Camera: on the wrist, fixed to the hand. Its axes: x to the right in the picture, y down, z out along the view.
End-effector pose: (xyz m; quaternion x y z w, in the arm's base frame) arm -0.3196 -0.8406 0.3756 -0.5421 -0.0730 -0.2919 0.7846
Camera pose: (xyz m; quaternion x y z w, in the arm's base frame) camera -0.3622 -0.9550 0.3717 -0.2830 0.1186 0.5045 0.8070
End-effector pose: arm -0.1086 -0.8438 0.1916 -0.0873 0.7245 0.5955 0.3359
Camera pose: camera -0.1318 -0.9586 0.1568 -0.6587 -0.5805 -0.4763 0.0478
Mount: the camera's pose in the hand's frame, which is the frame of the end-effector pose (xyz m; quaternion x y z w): 0.0068 -0.0474 -0.1124 0.2177 -0.2042 0.7164 0.6307
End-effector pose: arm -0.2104 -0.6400 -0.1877 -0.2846 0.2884 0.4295 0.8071
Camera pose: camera -0.1914 -0.7381 -0.2580 0.2905 0.3144 0.8444 0.3222
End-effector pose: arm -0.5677 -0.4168 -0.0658 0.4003 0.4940 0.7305 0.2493
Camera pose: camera -0.6664 -0.4519 -0.1287 -0.8097 -0.1329 -0.4500 0.3523
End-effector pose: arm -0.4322 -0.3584 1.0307 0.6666 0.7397 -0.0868 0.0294
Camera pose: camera -0.4718 -0.3374 1.1444 0.9390 -0.0359 -0.3308 0.0867
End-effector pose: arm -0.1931 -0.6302 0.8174 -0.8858 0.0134 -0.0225 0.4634
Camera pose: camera -0.1920 -0.6957 0.9205 -0.4527 0.5435 0.4957 0.5039
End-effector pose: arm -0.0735 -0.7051 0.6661 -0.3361 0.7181 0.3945 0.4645
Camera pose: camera -0.0808 -0.8266 0.6766 0.4841 0.6847 0.4938 0.2301
